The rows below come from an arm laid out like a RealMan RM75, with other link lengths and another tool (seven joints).
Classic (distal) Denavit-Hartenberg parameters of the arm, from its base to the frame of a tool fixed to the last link. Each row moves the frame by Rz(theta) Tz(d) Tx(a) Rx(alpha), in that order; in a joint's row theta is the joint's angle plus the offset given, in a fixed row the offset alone. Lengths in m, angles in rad.
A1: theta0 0; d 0.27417; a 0; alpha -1.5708
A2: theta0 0; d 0; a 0; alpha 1.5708
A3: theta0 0; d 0.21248; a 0; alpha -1.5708
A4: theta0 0; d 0; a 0; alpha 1.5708
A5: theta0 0; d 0.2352; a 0; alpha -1.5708
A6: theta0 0; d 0; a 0; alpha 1.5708
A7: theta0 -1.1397; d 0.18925; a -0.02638; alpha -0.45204
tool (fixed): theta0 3.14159; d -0.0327; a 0; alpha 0
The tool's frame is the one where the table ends.
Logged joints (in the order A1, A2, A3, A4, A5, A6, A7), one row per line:
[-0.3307, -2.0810, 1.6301, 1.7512, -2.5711, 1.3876, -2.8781]
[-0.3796, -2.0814, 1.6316, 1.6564, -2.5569, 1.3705, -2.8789]
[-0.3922, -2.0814, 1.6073, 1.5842, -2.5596, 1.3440, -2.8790]
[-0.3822, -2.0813, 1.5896, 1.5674, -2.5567, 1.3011, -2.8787]
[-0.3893, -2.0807, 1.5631, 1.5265, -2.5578, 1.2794, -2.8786]
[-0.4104, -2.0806, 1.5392, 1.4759, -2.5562, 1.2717, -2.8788]
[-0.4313, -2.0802, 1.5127, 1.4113, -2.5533, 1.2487, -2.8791]
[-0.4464, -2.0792, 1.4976, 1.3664, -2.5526, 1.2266, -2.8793]
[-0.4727, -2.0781, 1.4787, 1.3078, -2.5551, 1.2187, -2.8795]
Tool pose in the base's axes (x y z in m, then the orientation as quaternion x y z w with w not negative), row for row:
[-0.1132, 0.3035, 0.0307, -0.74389, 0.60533, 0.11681, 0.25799]
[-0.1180, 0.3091, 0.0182, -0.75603, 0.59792, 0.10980, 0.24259]
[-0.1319, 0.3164, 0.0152, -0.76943, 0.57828, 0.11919, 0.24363]
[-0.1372, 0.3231, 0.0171, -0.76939, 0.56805, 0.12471, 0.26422]
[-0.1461, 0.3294, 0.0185, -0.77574, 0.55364, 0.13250, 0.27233]
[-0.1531, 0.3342, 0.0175, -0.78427, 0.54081, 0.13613, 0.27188]
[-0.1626, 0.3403, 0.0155, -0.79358, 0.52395, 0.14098, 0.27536]
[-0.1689, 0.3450, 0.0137, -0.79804, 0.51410, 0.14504, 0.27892]
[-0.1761, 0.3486, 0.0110, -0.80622, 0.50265, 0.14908, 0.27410]
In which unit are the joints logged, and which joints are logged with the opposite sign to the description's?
The joints are logged in radians. Opposite sign: A5.
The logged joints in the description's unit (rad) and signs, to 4 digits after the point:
[-0.3307, -2.0810, 1.6301, 1.7512, 2.5711, 1.3876, -2.8781]
[-0.3796, -2.0814, 1.6316, 1.6564, 2.5569, 1.3705, -2.8789]
[-0.3922, -2.0814, 1.6073, 1.5842, 2.5596, 1.3440, -2.8790]
[-0.3822, -2.0813, 1.5896, 1.5674, 2.5567, 1.3011, -2.8787]
[-0.3893, -2.0807, 1.5631, 1.5265, 2.5578, 1.2794, -2.8786]
[-0.4104, -2.0806, 1.5392, 1.4759, 2.5562, 1.2717, -2.8788]
[-0.4313, -2.0802, 1.5127, 1.4113, 2.5533, 1.2487, -2.8791]
[-0.4464, -2.0792, 1.4976, 1.3664, 2.5526, 1.2266, -2.8793]
[-0.4727, -2.0781, 1.4787, 1.3078, 2.5551, 1.2187, -2.8795]

